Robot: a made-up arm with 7 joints. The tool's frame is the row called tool. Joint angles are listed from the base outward. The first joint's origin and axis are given. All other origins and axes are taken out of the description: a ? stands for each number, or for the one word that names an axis. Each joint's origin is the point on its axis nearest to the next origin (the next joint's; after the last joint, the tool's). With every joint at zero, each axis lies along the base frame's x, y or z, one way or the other. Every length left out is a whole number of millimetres.
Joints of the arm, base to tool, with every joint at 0 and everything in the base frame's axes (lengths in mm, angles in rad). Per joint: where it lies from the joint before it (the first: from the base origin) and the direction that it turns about. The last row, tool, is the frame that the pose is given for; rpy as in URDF.
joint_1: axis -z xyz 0 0 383
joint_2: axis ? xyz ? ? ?
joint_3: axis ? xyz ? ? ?
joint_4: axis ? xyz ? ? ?
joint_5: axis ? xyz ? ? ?
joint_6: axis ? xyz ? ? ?
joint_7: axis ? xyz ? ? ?
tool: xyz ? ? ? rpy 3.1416 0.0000 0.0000
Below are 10 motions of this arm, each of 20 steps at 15 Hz.
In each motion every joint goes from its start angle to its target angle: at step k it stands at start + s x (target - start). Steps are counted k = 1, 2, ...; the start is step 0. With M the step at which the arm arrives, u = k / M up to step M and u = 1 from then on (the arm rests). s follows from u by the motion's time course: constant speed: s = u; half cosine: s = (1 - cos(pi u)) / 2; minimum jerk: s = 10 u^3 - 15 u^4 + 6 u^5.
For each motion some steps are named. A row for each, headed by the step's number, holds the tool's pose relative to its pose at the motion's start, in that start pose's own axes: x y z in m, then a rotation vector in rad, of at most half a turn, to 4 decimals.
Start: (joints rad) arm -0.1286 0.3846 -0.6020 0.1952 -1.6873 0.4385 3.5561
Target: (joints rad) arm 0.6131 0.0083 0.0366 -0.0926 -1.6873 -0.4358 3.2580
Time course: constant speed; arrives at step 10
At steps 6, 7, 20:
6: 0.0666 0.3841 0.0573 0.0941 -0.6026 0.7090
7: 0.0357 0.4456 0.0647 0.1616 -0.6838 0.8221
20: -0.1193 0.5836 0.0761 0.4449 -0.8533 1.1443

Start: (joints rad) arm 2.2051 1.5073 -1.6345 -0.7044 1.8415 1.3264 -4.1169
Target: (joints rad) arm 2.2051 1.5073 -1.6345 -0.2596 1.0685 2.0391 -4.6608
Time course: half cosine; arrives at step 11
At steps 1, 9, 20:
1: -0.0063 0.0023 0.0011 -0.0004 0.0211 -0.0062
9: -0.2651 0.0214 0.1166 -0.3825 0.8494 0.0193
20: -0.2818 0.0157 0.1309 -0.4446 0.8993 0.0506

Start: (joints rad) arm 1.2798 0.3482 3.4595 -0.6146 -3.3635 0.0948 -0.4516
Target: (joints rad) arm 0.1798 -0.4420 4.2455 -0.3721 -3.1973 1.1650 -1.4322
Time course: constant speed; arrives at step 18
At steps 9, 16, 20:
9: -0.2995 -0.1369 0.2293 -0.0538 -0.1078 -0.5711
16: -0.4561 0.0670 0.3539 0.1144 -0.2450 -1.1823
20: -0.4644 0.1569 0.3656 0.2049 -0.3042 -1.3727

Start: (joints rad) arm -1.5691 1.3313 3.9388 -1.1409 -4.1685 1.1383 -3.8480
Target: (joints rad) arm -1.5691 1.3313 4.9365 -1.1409 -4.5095 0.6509 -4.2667
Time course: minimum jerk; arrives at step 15
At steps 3, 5, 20:
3: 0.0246 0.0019 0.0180 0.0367 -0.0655 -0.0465
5: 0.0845 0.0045 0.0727 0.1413 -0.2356 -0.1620
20: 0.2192 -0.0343 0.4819 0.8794 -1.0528 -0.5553

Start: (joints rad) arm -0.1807 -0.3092 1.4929 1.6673 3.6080 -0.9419 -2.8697
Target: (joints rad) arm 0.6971 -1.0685 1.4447 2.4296 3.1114 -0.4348 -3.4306
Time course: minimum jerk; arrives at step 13
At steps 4, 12, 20:
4: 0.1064 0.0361 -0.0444 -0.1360 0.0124 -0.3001
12: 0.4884 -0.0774 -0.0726 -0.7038 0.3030 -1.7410
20: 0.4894 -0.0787 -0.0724 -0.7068 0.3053 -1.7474

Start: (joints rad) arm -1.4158 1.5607 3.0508 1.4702 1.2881 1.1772 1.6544
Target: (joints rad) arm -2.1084 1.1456 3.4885 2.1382 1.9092 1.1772 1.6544
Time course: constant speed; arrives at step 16
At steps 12, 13, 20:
12: -0.4057 -0.1632 -0.3153 -0.1648 0.4147 0.7122
13: -0.4438 -0.1757 -0.3181 -0.1415 0.4523 0.7760
20: -0.5522 -0.2107 -0.3070 -0.0374 0.5624 0.9612

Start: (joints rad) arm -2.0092 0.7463 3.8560 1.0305 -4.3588 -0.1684 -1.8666
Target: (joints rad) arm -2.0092 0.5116 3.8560 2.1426 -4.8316 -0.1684 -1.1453
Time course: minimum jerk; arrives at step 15
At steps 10, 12, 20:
10: 0.5466 -0.1045 0.1756 -0.1705 -0.9492 0.1453
12: 0.6111 -0.1162 0.2619 -0.2097 -1.1305 0.1688
20: 0.6305 -0.1201 0.2975 -0.2251 -1.1996 0.1770

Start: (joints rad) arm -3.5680 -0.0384 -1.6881 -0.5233 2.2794 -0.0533 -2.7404
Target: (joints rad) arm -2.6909 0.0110 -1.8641 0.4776 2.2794 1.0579 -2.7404
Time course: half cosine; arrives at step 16
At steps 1, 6, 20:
1: 0.0044 0.0019 -0.0001 0.0062 -0.0004 0.0058
6: 0.1201 0.0820 0.0197 0.1918 0.0148 0.2297
20: 0.1514 0.3089 0.1855 0.4387 0.2590 0.9931

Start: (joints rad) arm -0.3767 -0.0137 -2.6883 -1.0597 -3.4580 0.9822 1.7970
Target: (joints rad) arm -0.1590 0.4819 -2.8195 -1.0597 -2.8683 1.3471 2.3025
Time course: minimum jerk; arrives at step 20
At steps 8, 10, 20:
8: 0.0276 -0.0569 -0.1208 -0.3170 -0.1445 0.2654
10: 0.0517 -0.0960 -0.1816 -0.5132 -0.2002 0.4060
20: 0.1375 -0.2193 -0.3129 -1.0870 -0.2442 0.7362

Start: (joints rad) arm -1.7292 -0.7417 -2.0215 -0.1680 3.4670 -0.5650 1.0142
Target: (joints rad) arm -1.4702 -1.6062 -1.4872 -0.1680 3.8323 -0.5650 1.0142
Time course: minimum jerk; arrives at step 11
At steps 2, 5, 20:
2: 0.0285 0.0327 -0.0042 0.0156 -0.0054 0.0591
5: 0.2296 0.3315 0.0117 0.1143 -0.0939 0.5369
20: 0.4110 0.8332 0.2328 0.1515 -0.4065 1.2059

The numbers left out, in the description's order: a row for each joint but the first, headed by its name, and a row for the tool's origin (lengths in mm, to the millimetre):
joint_2: axis +y, xyz 0 -16 0
joint_3: axis -z, xyz 0 0 566
joint_4: axis +y, xyz 0 -19 0
joint_5: axis -z, xyz 0 0 435
joint_6: axis +y, xyz 0 0 0
joint_7: axis -z, xyz 0 0 156
tool: xyz 0 0 0

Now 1 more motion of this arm.
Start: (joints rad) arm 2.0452 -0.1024 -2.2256 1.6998 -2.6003 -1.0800 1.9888
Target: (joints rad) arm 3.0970 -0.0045 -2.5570 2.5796 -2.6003 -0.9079 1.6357
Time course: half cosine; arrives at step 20
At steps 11, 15, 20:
11: 0.1243 0.2507 -0.1730 0.4395 -0.3149 -0.3599
15: 0.2311 0.3515 -0.1830 0.6271 -0.4725 -0.5455
20: 0.2952 0.3909 -0.1709 0.7217 -0.5585 -0.6464

